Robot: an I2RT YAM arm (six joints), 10 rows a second.
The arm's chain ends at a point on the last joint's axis. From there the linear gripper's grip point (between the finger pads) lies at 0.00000 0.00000 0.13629 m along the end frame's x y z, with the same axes.
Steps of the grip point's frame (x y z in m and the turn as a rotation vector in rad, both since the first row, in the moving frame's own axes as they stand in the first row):
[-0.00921 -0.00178 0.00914 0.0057 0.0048 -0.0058]
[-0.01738 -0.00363 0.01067 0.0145 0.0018 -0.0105]
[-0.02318 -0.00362 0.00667 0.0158 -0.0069 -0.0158]
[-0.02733 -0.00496 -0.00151 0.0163 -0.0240 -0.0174]
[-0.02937 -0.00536 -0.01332 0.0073 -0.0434 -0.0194]
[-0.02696 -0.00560 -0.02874 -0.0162 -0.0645 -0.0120]
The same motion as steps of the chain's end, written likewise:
[-0.00986 -0.00100 0.00914 0.0057 0.0048 -0.0058]
[-0.01761 -0.00165 0.01068 0.0145 0.0018 -0.0105]
[-0.02222 -0.00147 0.00669 0.0158 -0.0069 -0.0158]
[-0.02404 -0.00277 -0.00145 0.0163 -0.0240 -0.0174]
[-0.02345 -0.00442 -0.01319 0.0073 -0.0434 -0.0194]
[-0.01819 -0.00786 -0.02844 -0.0162 -0.0645 -0.0120]

